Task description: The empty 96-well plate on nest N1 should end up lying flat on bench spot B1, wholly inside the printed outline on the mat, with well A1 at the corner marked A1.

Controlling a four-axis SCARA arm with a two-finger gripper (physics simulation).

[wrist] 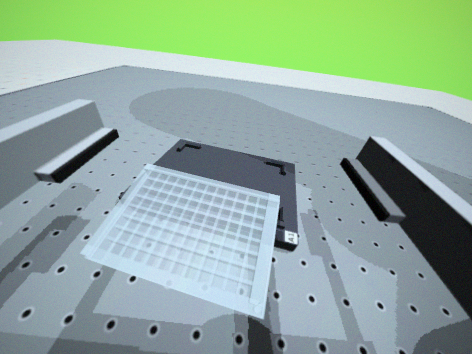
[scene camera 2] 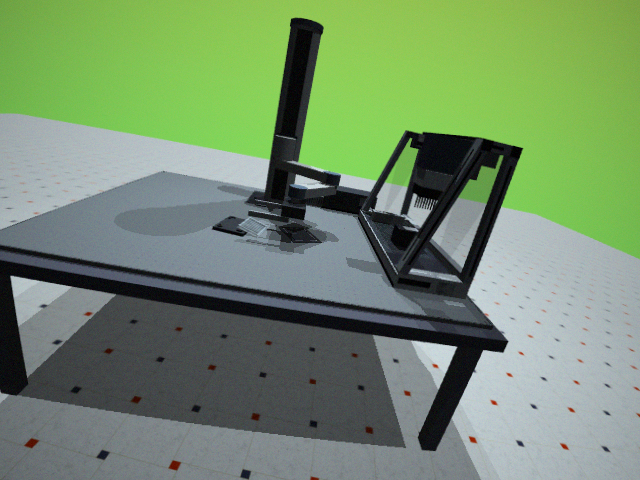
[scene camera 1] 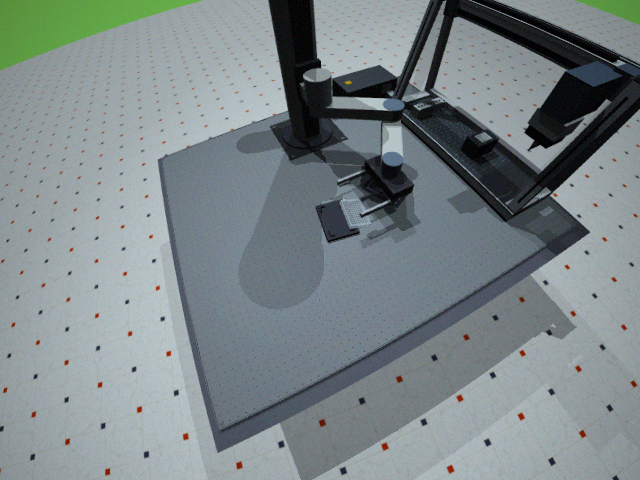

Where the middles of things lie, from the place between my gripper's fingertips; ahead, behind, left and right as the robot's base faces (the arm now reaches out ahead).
Right now the clear well plate [wrist: 213, 240] is 20 mm ahead of my hand, 20 mm to the left of it and 70 mm below it. Round my hand: pipetting head [scene camera 1: 543, 129] 210 mm ahead, 580 mm to the left, 250 mm above; then black nest [wrist: 281, 222] 10 mm ahead, 50 mm to the right, 80 mm below.
